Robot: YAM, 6 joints.
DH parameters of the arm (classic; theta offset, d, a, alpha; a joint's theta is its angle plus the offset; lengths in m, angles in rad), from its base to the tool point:
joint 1: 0 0.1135 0.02 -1.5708
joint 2: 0 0 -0.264 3.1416
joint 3: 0.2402 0 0.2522 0
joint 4: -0.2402 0 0.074 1.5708
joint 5: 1.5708 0 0 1.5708
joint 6: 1.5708 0.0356 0 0
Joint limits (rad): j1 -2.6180..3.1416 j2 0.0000..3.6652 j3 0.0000..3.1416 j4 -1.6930..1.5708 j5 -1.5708..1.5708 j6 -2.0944..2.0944
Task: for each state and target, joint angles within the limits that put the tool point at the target. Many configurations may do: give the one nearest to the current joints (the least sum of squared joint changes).
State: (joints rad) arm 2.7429 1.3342 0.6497 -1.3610 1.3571 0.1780
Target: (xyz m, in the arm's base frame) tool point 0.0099 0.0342 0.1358
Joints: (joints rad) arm 2.5995 1.2922 0.0778 -1.6483 1.3109 0.1780
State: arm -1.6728 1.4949 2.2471 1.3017 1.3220 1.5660
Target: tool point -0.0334 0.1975 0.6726
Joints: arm -1.5457 1.1473 2.6585 0.8017 0.9254 1.5660
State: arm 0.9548 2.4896 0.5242 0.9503 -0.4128 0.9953
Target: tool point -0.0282 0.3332 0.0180
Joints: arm 1.6062 2.2498 0.6726 1.0227 -0.4789 0.9953
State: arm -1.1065 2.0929 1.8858 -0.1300 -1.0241 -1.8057
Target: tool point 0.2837 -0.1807 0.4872
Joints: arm -0.6624 1.5669 1.7844 -0.2367 -1.1164 -1.8057
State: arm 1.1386 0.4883 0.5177 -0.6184 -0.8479 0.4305
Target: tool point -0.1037 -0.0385 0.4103
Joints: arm 0.6283 0.0000 1.0918 -0.5050 -0.9922 0.4305
